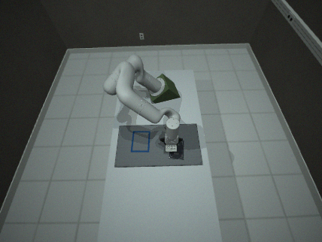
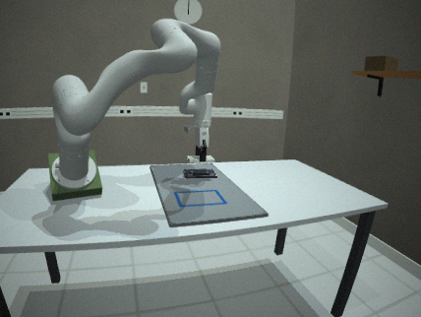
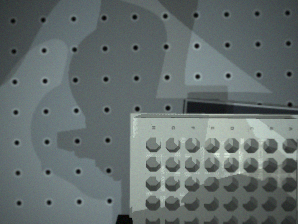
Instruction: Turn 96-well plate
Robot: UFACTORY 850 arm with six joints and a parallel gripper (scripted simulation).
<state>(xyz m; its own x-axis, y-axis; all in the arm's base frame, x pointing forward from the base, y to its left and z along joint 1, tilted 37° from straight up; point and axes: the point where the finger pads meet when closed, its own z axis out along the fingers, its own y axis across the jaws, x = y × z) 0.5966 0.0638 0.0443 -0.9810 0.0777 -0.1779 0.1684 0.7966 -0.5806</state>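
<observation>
Right now the dark plate nest N1 is 100 mm below my hand, 50 mm to the left of it and 20 mm ahead of it. The rest, counted from my hand: white 96-well plate: 10 mm below.
</observation>
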